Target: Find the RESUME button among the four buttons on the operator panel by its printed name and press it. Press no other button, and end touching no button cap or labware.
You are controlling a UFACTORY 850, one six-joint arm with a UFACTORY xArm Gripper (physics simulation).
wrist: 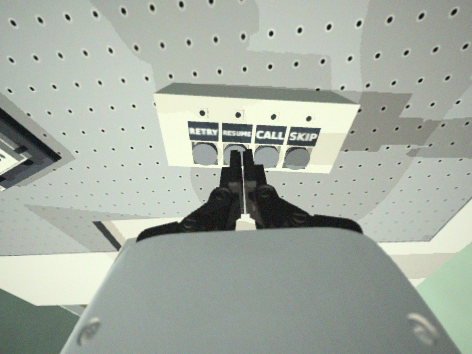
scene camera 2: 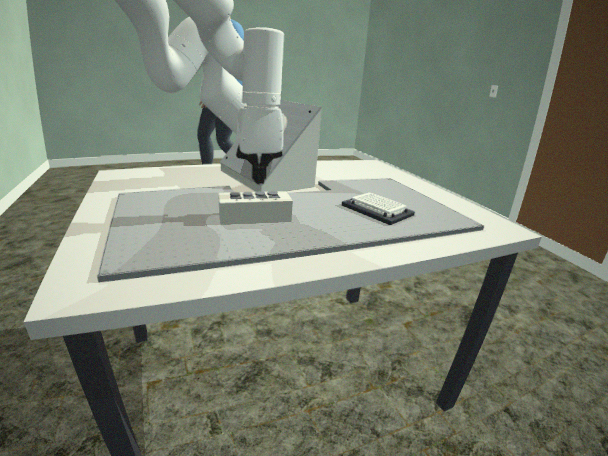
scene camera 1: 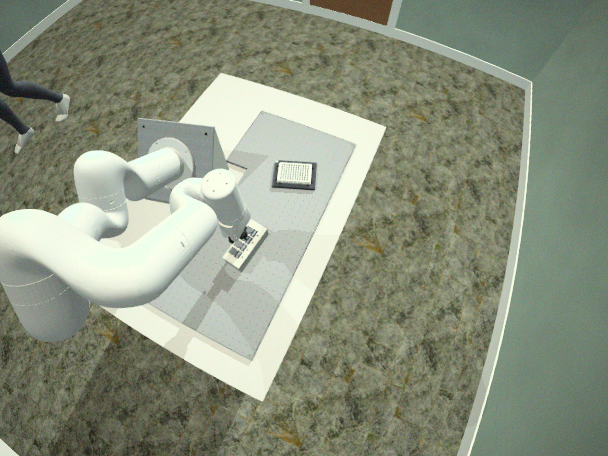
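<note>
The cream operator panel [scene camera 1: 235, 261] [scene camera 2: 255, 212] [wrist: 182, 145] stands on the grey perforated board. In the wrist view its labels read RETRY, RESUME, CALL and SKIP from left to right, each above a round grey cap. The RESUME cap [wrist: 230, 149] is second from left, partly hidden by the fingers; the RETRY cap [wrist: 204, 153] is left of it, the CALL cap [wrist: 266, 156] right. My gripper [scene camera 2: 259, 183] [wrist: 242, 165] is shut and empty, pointing down. Its tips overlap the RESUME cap in the wrist view. In scene camera 2 they are just above the caps, with a small gap.
A white well plate [scene camera 1: 294, 173] [scene camera 2: 378, 204] sits in a dark holder [scene camera 1: 295, 188] [scene camera 2: 393, 218] [wrist: 31, 134], away from the panel on the RETRY side. A grey slanted mount [scene camera 1: 220, 150] [scene camera 2: 304, 150] stands behind the panel. A person stands beyond the table.
</note>
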